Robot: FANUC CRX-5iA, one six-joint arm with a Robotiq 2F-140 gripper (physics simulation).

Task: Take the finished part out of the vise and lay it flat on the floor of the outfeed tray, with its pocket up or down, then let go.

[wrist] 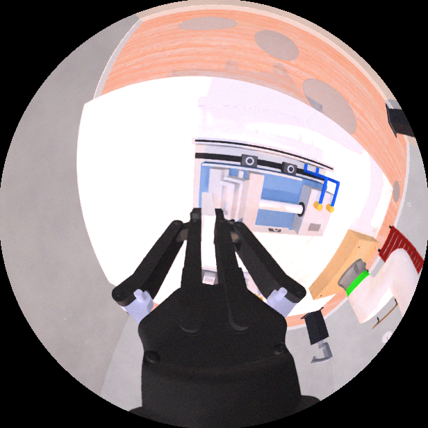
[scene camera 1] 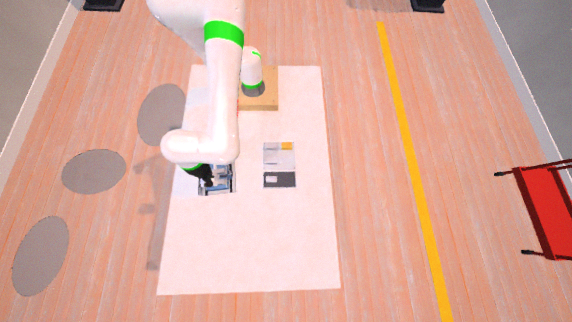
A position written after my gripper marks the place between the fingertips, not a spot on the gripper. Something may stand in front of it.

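Visible: my gripper [wrist: 206,201], plus vise [wrist: 278,188].
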